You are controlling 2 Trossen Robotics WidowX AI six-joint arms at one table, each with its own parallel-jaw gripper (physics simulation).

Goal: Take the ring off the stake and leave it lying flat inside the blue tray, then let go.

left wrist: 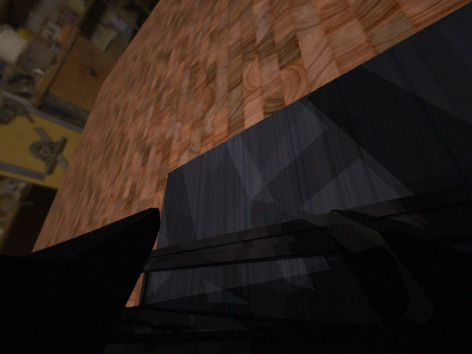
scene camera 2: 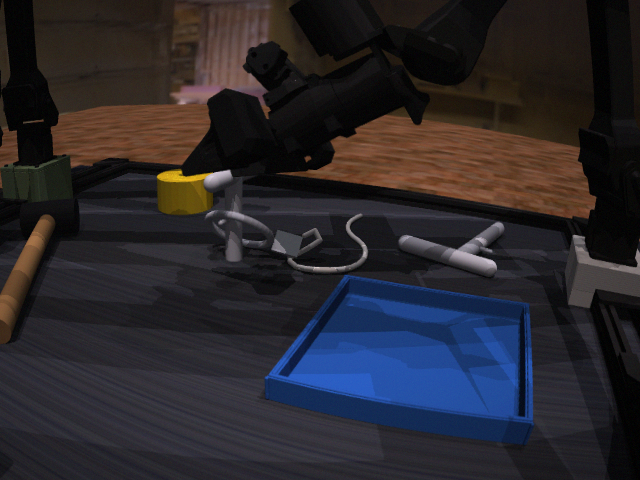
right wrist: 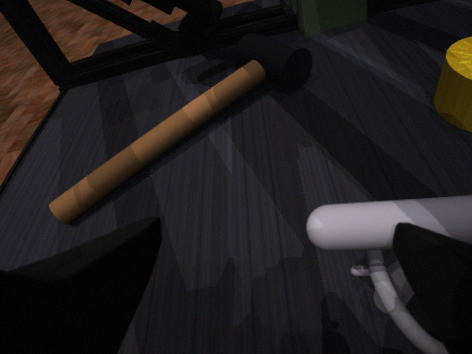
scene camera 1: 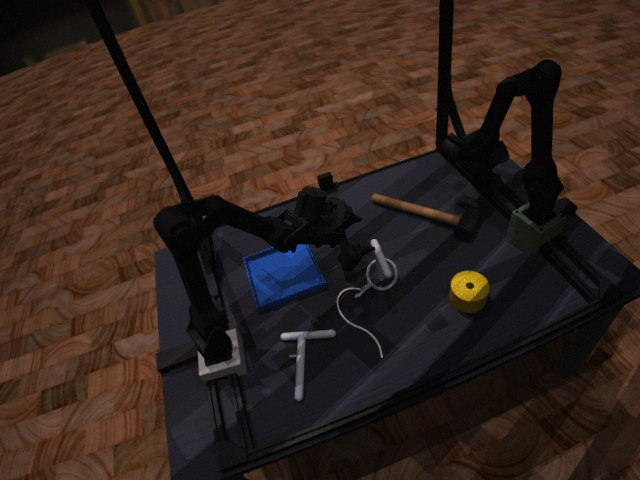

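Pixels of known places: left gripper, fingertip midpoint: [left wrist: 245, 217] [right wrist: 155, 15]; right gripper, fingertip midpoint: [scene camera 2: 208, 172] [right wrist: 277, 231] [scene camera 1: 367, 234]; left arm's base, origin of the base link: [scene camera 2: 35, 161] [scene camera 1: 539, 214]; right arm's base, origin of the base link: [scene camera 2: 610, 253] [scene camera 1: 217, 351].
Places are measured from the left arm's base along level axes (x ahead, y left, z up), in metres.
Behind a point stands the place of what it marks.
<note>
A white ring [scene camera 1: 371, 284] {x 0.470, y -0.105, z -0.056 m} [scene camera 2: 244, 219] {x 0.448, y -0.143, z -0.025 m} [right wrist: 383, 289] {x 0.438, y -0.142, z -0.019 m} lies around the foot of the white stake [scene camera 1: 381, 259] {x 0.439, y -0.099, z 0.028 m} [scene camera 2: 233, 229] {x 0.432, y -0.133, z -0.041 m}, whose rounded top shows in the right wrist view [right wrist: 354, 225] {x 0.425, y -0.155, z 0.027 m}. A grey tag [scene camera 2: 287, 242] {x 0.489, y -0.109, z -0.059 m} and a white cord [scene camera 1: 356, 324] {x 0.561, y -0.033, z -0.073 m} [scene camera 2: 358, 248] {x 0.568, y -0.055, z -0.077 m} trail from the ring. The blue tray [scene camera 1: 250, 281] {x 0.735, y -0.304, z -0.058 m} [scene camera 2: 390, 410] {x 0.622, y -0.385, z -0.065 m} lies empty, left of the stake in scene camera 1. My right gripper [scene camera 1: 356, 254] [right wrist: 277, 231] {x 0.423, y -0.184, z 0.035 m} is open and empty, fingers beside the stake's top. My left gripper [scene camera 1: 477, 148] [left wrist: 245, 217] {x -0.089, y -0.270, z -0.022 m} is open and empty, low at the table's back right corner.
A wooden-handled hammer [scene camera 1: 415, 210] {x 0.217, y -0.255, z -0.053 m} [right wrist: 161, 137] {x 0.223, y -0.269, z -0.053 m} lies behind the stake. A yellow spool [scene camera 1: 470, 290] {x 0.297, y 0.065, z -0.028 m} [scene camera 2: 180, 192] {x 0.300, y 0.009, z -0.045 m} stands to its right. A white T-shaped piece [scene camera 1: 300, 352] {x 0.710, y -0.036, z -0.060 m} [scene camera 2: 451, 254] {x 0.678, y -0.084, z -0.064 m} lies near the front. The dark table [scene camera 1: 413, 362] {x 0.502, y 0.118, z -0.080 m} ends at black rails.
</note>
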